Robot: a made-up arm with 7 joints.
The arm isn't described. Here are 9 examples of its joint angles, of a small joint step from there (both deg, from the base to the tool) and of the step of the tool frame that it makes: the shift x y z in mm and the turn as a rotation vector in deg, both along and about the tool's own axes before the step.
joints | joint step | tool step
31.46 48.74 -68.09 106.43 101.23 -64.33 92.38 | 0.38 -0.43 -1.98 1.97 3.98 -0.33 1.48 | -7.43 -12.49 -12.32 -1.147 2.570 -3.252
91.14 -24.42 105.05 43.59 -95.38 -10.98 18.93 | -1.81 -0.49 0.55 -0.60 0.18 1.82 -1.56 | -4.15 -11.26 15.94 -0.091 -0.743 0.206
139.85 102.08 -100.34 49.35 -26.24 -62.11 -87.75 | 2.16 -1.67 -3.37 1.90 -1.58 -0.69 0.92 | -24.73 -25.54 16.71 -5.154 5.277 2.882
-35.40 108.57 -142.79 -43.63 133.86 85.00 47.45 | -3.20 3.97 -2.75 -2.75 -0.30 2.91 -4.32 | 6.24 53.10 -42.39 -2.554 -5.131 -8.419
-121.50 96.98 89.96 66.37 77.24 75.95 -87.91 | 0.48 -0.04 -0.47 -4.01 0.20 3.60 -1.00 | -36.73 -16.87 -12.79 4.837 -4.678 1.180
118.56 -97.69 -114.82 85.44 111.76 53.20 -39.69 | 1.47 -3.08 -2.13 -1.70 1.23 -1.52 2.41 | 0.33 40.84 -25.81 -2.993 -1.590 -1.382
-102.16 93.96 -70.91 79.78 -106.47 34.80 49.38 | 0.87 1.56 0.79 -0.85 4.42 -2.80 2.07 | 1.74 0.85 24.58 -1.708 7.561 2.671
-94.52 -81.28 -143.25 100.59 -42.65 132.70 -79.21 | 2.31 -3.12 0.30 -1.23 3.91 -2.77 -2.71 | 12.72 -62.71 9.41 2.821 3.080 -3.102
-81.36 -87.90 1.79 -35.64 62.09 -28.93 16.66 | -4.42 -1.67 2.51 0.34 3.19 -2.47 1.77 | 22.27 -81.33 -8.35 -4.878 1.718 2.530
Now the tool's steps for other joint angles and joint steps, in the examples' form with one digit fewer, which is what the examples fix.
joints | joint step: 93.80 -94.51 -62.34 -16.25 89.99 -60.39 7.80 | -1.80 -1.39 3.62 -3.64 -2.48 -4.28 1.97
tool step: 5.8 2.4 10.1 1.36 3.02 -1.01
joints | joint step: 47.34 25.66 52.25 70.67 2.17 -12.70 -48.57 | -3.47 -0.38 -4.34 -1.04 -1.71 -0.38 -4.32
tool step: 32.4 -41.4 25.4 1.23 4.10 2.00
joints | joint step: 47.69 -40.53 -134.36 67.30 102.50 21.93 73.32 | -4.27 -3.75 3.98 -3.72 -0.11 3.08 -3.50
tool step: 10.9 -1.5 71.8 2.37 -5.60 -6.09
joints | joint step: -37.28 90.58 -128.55 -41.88 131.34 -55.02 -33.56 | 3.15 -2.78 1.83 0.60 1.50 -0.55 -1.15
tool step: -14.0 -22.6 52.4 -4.08 -3.88 -3.90
